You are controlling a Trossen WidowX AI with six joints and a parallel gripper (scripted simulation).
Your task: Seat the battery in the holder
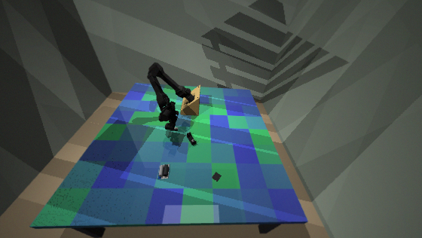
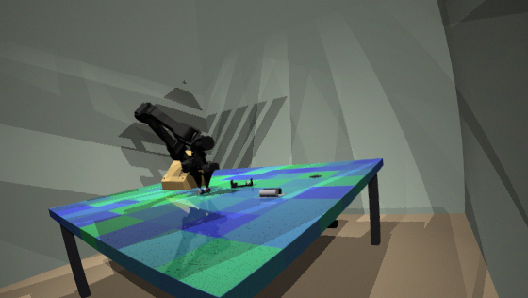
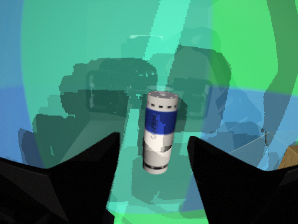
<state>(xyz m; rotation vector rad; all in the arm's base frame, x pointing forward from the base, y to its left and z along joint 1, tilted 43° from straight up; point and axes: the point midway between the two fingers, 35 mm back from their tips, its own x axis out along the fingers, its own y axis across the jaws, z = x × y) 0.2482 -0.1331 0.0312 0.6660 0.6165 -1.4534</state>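
Right now the battery is 10 mm below my gripper tip. Round my gripper tip: black square piece (360 mm ahead, 330 mm to the left, 20 mm below).
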